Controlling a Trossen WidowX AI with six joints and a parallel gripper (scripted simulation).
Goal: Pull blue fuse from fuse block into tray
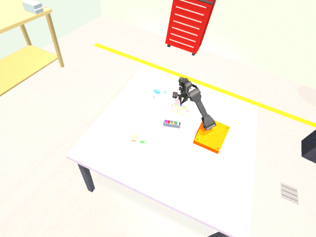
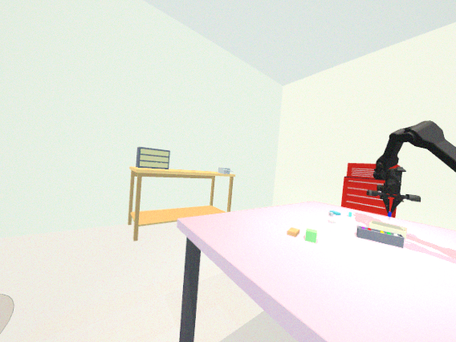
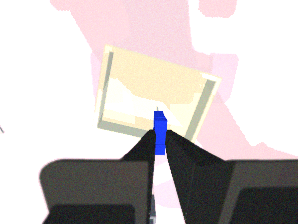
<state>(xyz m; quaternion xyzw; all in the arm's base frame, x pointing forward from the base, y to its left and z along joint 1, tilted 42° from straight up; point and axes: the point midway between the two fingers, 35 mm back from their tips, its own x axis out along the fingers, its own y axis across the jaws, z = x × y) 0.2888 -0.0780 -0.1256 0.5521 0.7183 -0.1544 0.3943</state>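
Right now the tray is 9 cm below my gripper tip. Also, from my gripper tip: red fuse: 1 cm ahead, 21 cm to the left, 7 cm below; yellow fuse: 3 cm behind, 20 cm to the left, 7 cm below; blue fuse: 1 cm below.
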